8 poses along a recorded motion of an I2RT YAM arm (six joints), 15 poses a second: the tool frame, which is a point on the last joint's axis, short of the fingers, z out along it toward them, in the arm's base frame.
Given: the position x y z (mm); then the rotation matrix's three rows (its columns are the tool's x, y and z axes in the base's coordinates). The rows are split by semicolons.
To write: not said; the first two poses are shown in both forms.
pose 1, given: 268.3 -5.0 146.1; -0.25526 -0.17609 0.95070; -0.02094 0.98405 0.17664; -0.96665 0.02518 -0.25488
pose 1, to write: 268.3 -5.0 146.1 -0.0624 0.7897 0.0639 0.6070
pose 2, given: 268.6 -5.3 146.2; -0.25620 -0.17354 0.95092; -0.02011 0.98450 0.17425; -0.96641 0.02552 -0.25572
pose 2, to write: 268.6 -5.3 146.2 -0.0613 0.7900 0.0632 0.6067
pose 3, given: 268.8 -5.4 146.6; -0.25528 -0.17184 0.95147; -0.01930 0.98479 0.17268; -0.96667 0.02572 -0.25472
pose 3, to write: 268.8 -5.4 146.6 -0.0605 0.7897 0.0628 0.6072
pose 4, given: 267.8 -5.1 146.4; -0.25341 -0.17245 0.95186; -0.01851 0.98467 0.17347; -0.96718 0.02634 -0.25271
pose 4, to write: 267.8 -5.1 146.4 -0.0605 0.7891 0.0633 0.6080
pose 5, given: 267.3 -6.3 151.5; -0.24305 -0.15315 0.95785; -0.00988 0.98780 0.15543; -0.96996 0.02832 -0.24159
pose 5, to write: 267.3 -6.3 151.5 -0.0518 0.7862 0.0584 0.6130
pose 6, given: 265.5 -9.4 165.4; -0.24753 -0.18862 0.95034; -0.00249 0.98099 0.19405; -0.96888 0.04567 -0.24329
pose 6, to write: 265.5 -9.4 165.4 -0.0608 0.7861 0.0762 0.6104
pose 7, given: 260.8 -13.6 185.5; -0.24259 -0.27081 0.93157; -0.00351 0.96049 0.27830; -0.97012 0.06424 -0.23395
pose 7, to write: 260.8 -13.6 185.5 -0.0879 0.7805 0.1097 0.6091
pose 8, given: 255.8 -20.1 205.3; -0.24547 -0.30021 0.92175; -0.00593 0.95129 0.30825; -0.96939 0.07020 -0.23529
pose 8, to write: 255.8 -20.1 205.3 -0.0982 0.7798 0.1213 0.6063
